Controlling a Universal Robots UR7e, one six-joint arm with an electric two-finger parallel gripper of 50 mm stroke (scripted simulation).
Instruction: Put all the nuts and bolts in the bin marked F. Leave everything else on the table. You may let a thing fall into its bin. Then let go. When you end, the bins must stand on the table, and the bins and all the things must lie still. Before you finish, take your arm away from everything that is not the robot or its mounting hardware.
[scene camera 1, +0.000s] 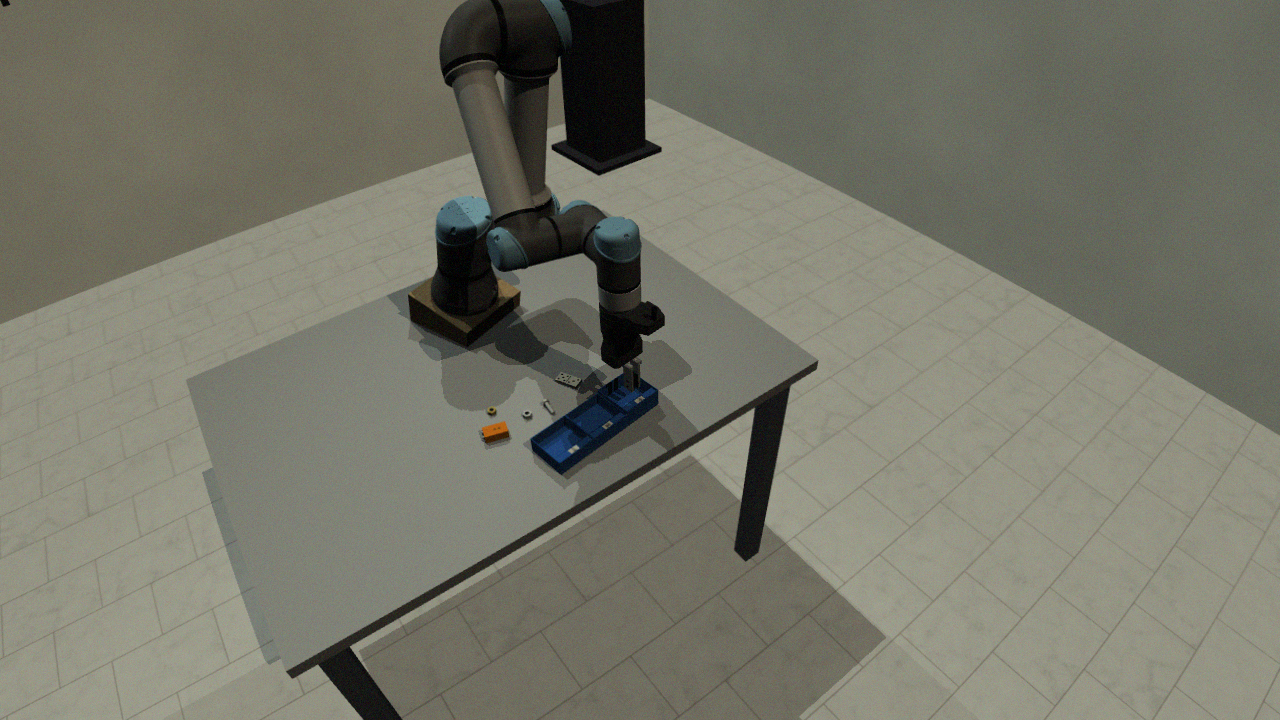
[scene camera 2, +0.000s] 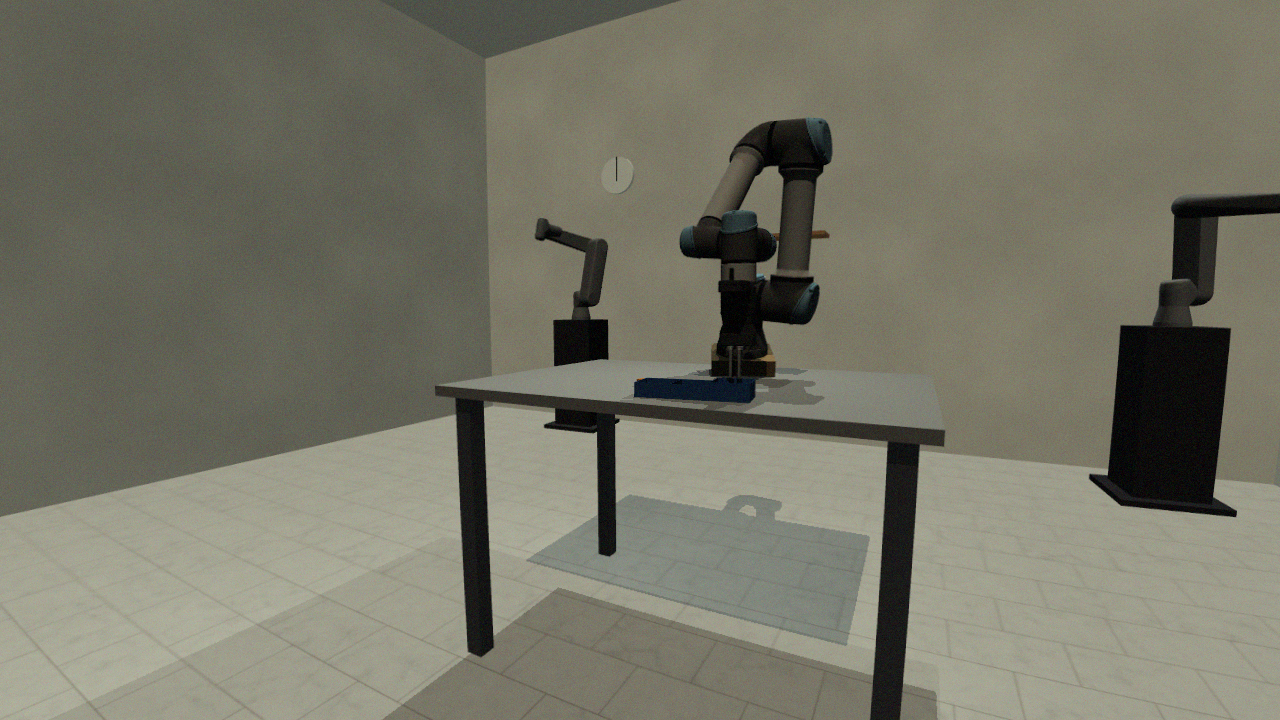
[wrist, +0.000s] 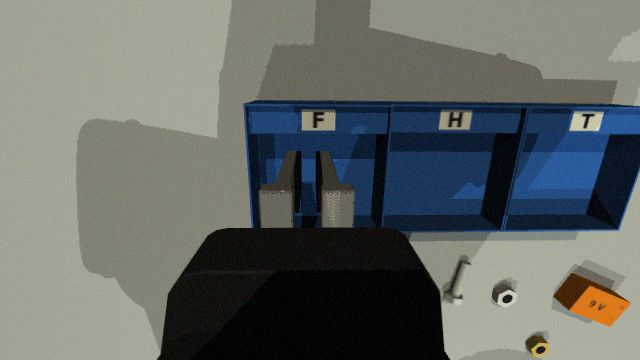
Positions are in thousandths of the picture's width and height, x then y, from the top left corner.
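Observation:
My gripper (scene camera 2: 575, 523) is there for me to see, and I find the gripper (scene camera 1: 494, 537) from another camera too, as well as the gripper (wrist: 482, 471) from the wrist. I also see a blue bin (scene camera 1: 454, 601), which appears again as the bin (scene camera 2: 579, 542) and the bin (wrist: 707, 465). An orange 9 V battery (wrist: 905, 821) is in sight as well.

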